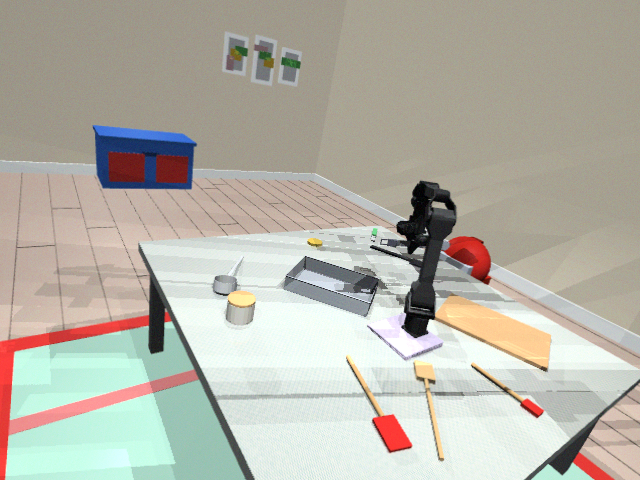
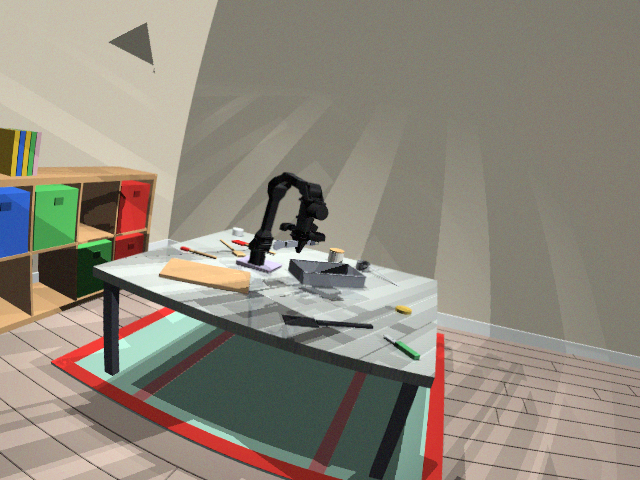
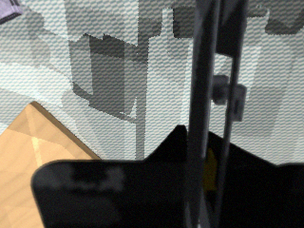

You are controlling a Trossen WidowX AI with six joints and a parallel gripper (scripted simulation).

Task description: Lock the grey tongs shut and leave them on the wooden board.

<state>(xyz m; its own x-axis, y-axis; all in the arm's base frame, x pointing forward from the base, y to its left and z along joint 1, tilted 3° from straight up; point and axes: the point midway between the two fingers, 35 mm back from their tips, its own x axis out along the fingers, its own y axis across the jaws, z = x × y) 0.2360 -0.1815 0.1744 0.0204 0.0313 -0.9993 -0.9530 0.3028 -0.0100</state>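
Now: gripper tip 320 mm past the wooden board, 150 mm to the left of it and 150 mm above it. Also, from my gripper tip: roasting tin 280 mm to the left, 130 mm below, 70 mm ahead; black spatula 260 mm to the right, 210 mm ahead, 150 mm below; yellow disc 460 mm ahead, 150 mm below, 110 mm to the left.
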